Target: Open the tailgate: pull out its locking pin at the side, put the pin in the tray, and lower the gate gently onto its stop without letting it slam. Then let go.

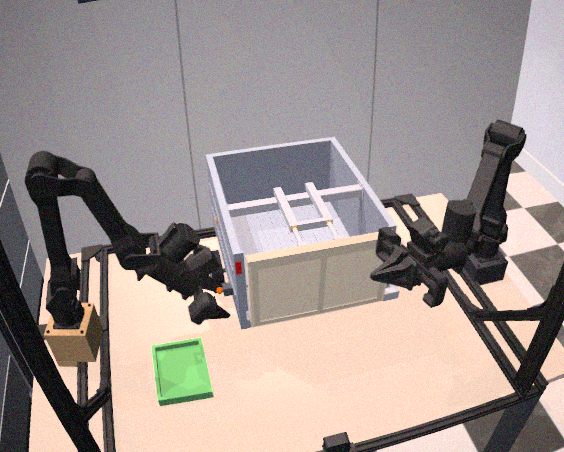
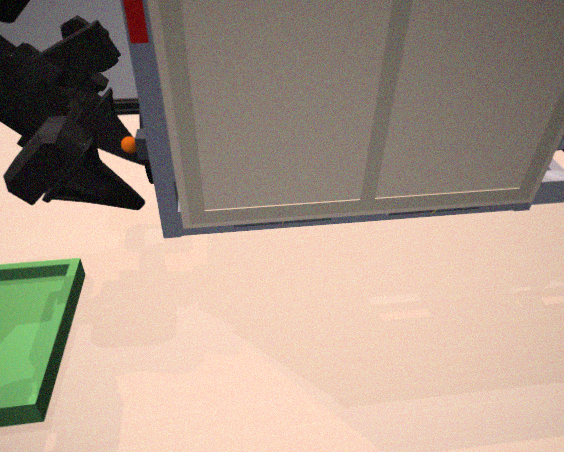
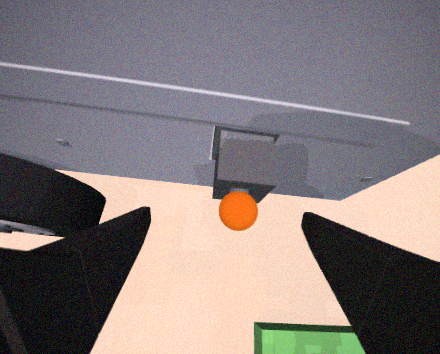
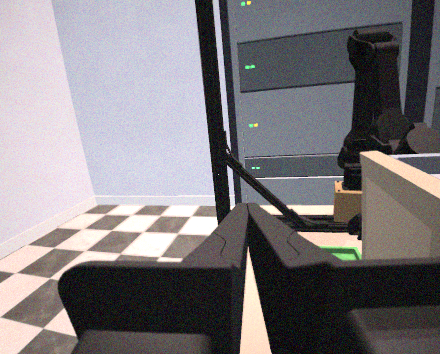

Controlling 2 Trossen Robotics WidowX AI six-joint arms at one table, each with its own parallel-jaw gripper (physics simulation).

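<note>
The tailgate point(image 1: 287, 290) point(image 2: 285, 115) point(image 4: 395, 215) is a beige panel standing upright across the front of the grey truck bed point(image 1: 240, 300) point(image 2: 150, 85) point(image 3: 200, 40). The locking pin's orange knob point(image 1: 219, 290) point(image 2: 128, 144) point(image 3: 238, 210) sticks out of a grey block on the bed's left side. My left gripper point(image 1: 225, 298) point(image 2: 144, 182) point(image 3: 227, 216) is open, its fingers on either side of the knob with gaps. My right gripper point(image 1: 372, 276) point(image 4: 245, 211) is shut and empty at the tailgate's right end; contact is unclear. The green tray point(image 1: 186, 399) point(image 2: 61, 340) point(image 3: 300, 327) point(image 4: 345, 252) holds no pin.
White bars lie inside the bed behind the tailgate. A wooden block point(image 1: 75, 345) point(image 4: 347, 202) bears the left arm's base. Black frame rails run along the table's sides and front edge, and a small black block point(image 1: 336, 442) sits on the front rail.
</note>
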